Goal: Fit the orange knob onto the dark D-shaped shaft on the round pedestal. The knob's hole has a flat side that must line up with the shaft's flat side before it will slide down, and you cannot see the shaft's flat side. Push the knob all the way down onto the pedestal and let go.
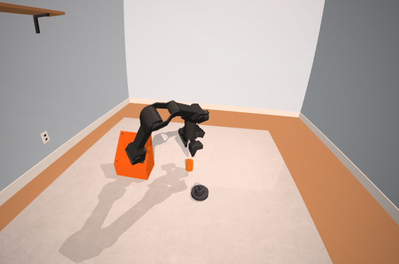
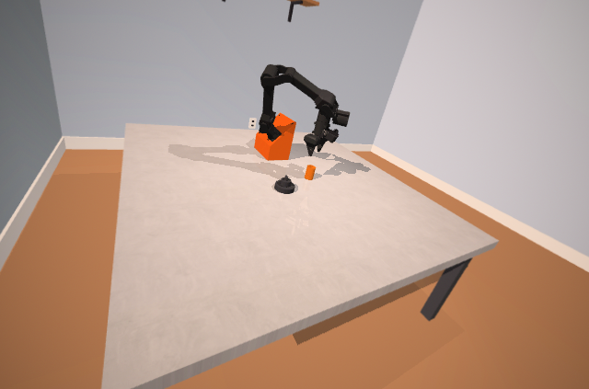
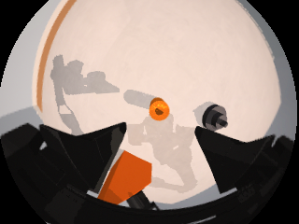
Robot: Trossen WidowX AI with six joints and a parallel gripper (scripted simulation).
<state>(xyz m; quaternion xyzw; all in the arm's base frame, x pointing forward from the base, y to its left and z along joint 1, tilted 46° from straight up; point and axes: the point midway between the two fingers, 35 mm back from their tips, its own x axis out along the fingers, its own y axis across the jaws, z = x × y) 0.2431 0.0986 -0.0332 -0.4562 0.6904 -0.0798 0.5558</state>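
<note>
My gripper tip is now 9 cm above the orange knob. The rest, counted from my gripper tip: shaft: 17 cm to the right, 9 cm below, 8 cm ahead.
</note>
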